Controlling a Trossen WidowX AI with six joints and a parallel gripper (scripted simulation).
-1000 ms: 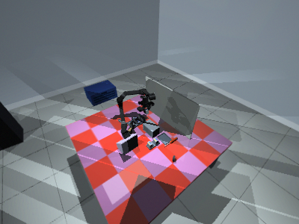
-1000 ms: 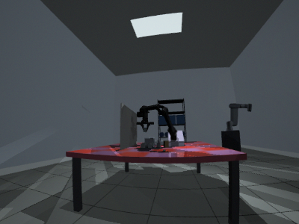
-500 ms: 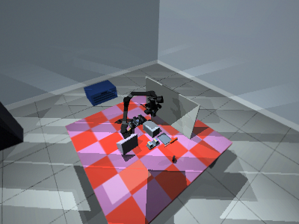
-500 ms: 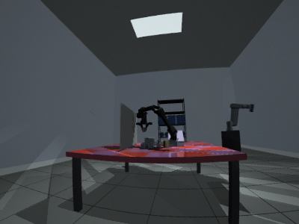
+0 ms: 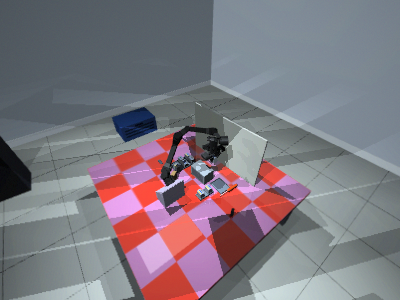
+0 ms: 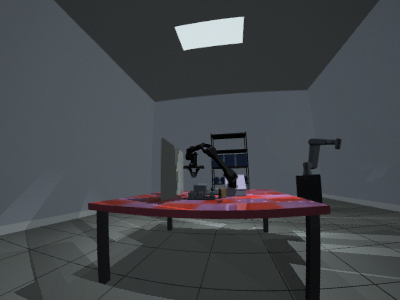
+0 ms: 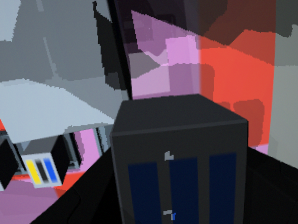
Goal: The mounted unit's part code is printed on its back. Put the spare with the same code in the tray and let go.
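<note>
The dark tray lies 17 cm below my gripper tip, 12 cm to the right of it and 1 cm behind it. Round my gripper tip: grey upright panel 16 cm ahead, 8 cm to the left, 5 cm above.
</note>
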